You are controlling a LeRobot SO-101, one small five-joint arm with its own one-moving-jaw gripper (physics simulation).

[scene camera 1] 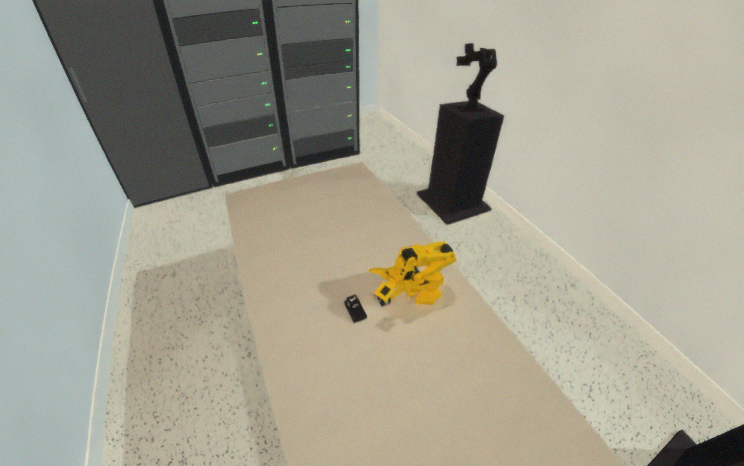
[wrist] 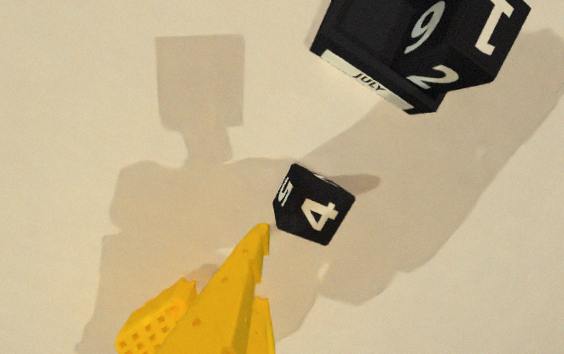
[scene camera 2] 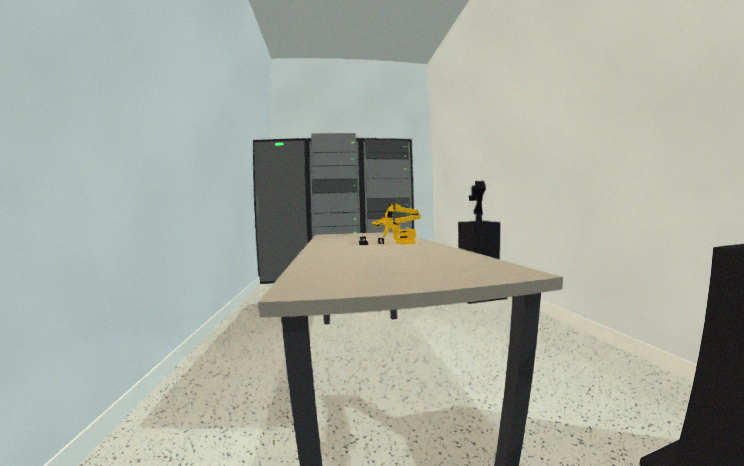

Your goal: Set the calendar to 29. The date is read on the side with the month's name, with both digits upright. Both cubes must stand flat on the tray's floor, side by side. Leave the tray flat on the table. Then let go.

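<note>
A black calendar tray [wrist: 351,68] [scene camera 1: 354,309] [scene camera 2: 364,240] with a white JULY plate lies on the table at the wrist view's top right. One black cube [wrist: 428,46] sits in it, with a 9 and a 2 on the faces I see. The slot beside that cube looks empty. A second black cube [wrist: 313,205] [scene camera 1: 383,302] [scene camera 2: 380,240] lies loose on the table, apart from the tray, showing a 4 and a 5. My yellow gripper [wrist: 226,256] [scene camera 1: 383,294] is open and empty. Its jaw tip is just short of the loose cube's lower left corner.
The long beige table [scene camera 1: 416,393] [scene camera 2: 398,277] runs away from the arm's base [scene camera 1: 427,296]. A black pedestal [scene camera 1: 463,157] with a dark arm stands on the floor to the right. Grey server racks [scene camera 1: 264,83] stand at the back.
</note>
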